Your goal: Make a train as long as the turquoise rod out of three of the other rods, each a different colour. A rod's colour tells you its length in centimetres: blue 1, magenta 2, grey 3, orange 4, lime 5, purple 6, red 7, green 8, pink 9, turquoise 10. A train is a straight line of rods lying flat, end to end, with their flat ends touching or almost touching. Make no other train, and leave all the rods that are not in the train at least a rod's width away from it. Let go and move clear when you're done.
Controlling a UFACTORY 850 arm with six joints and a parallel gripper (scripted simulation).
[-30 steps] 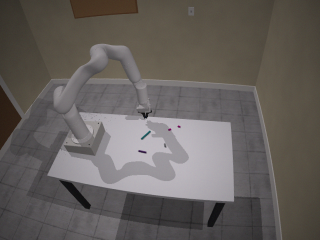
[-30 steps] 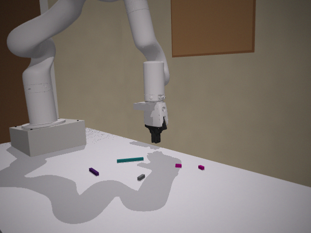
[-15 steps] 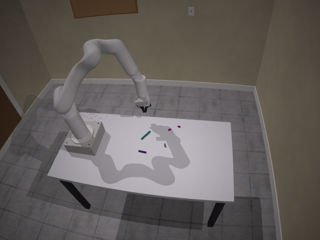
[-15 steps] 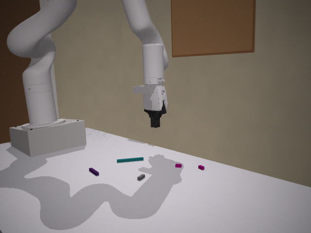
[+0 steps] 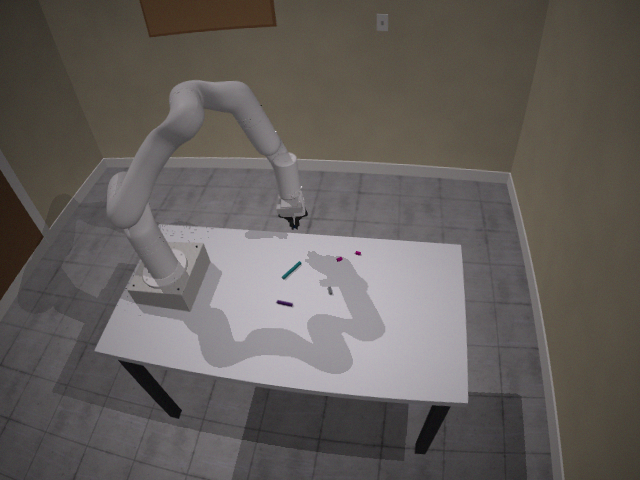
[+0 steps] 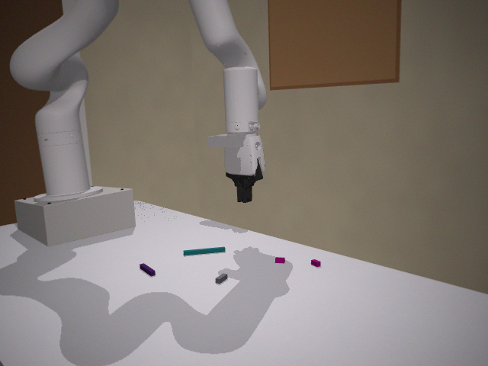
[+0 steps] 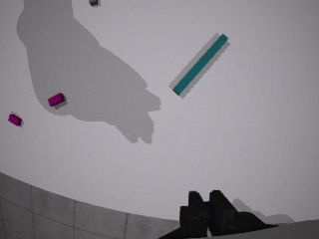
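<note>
Now: hand 14 cm short of the grey rod, 24 cm to the left of it and 12 cm above it. Round my hand: blue rod (2 cm below); then purple rod (2 cm behind, 30 cm to the right, 12 cm below); then turquoise rod (1 cm behind, 14 cm to the right, 12 cm below).
</note>
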